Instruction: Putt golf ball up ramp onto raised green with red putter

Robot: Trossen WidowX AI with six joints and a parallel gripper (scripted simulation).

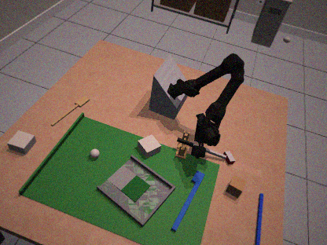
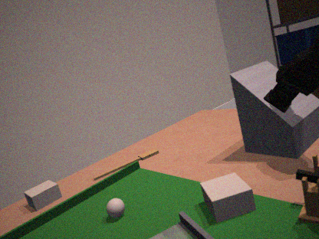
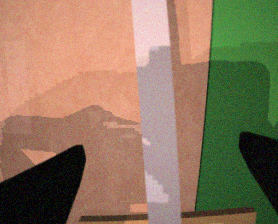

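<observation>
My gripper tip is 40 mm to the right of the red putter, 20 mm below it and 10 mm past it. The rest, counted from my gripper tip: green rail 620 mm to the right, 230 mm ahead; then white golf ball 450 mm to the right, 200 mm ahead, 10 mm above; then wooden stand 80 mm to the right, 20 mm above.
</observation>
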